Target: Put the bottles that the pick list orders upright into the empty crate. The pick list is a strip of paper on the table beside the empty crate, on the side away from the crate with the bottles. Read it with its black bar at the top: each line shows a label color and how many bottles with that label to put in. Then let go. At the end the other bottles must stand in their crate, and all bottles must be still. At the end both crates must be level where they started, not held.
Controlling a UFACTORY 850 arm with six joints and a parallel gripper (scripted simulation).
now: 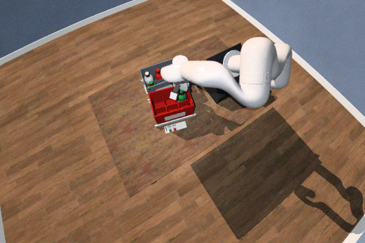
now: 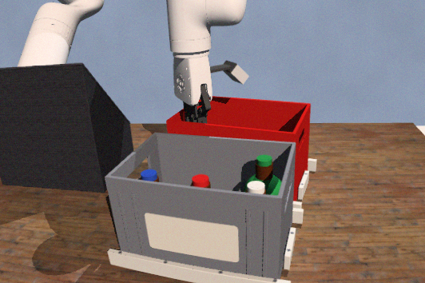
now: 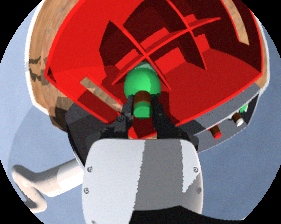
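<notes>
My hand is 200 mm to the left of the green-capped bottle, 120 mm short of it and 70 mm above it. From my hand the other things lie so: grey crate 210 mm to the right, 80 mm below, 30 mm ahead; then red crate 100 mm ahead, 80 mm below, 10 mm to the left; then blue-capped bottle 230 mm to the right, 70 mm below, 70 mm behind.
</notes>
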